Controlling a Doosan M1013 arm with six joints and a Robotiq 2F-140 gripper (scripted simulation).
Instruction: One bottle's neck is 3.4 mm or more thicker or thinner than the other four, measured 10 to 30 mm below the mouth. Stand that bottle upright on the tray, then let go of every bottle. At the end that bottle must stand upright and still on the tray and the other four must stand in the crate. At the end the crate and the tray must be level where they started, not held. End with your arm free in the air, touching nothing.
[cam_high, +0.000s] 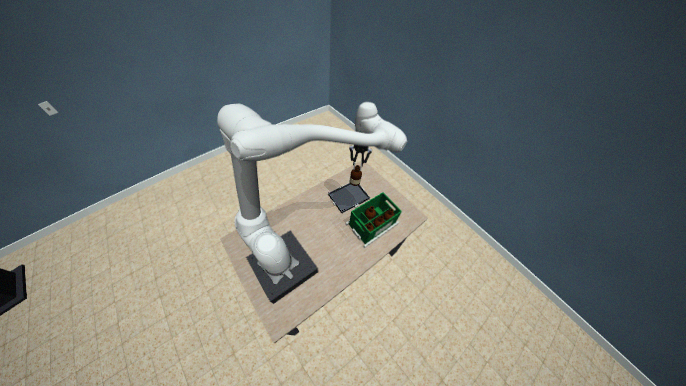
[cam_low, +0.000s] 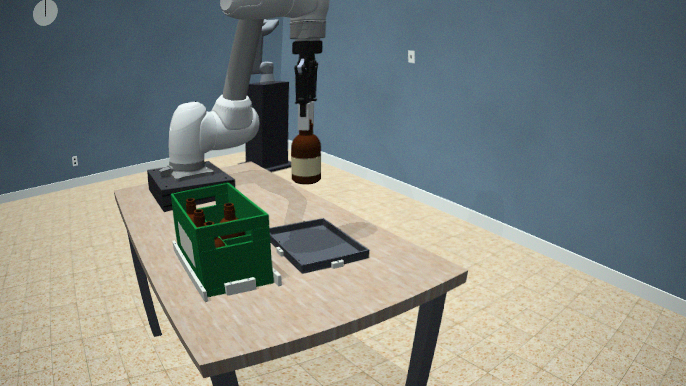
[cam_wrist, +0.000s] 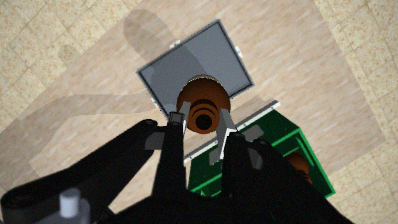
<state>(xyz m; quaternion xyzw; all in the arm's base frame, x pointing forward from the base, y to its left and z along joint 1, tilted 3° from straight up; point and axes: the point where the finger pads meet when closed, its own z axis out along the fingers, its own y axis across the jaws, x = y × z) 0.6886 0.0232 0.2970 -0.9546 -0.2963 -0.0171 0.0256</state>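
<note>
Now: hand 9 cm above the brown bottle. Round my hand: dark tray 35 cm below, 3 cm to the left, 1 cm behind; green crate 28 cm below, 24 cm to the right, 6 cm behind.
</note>
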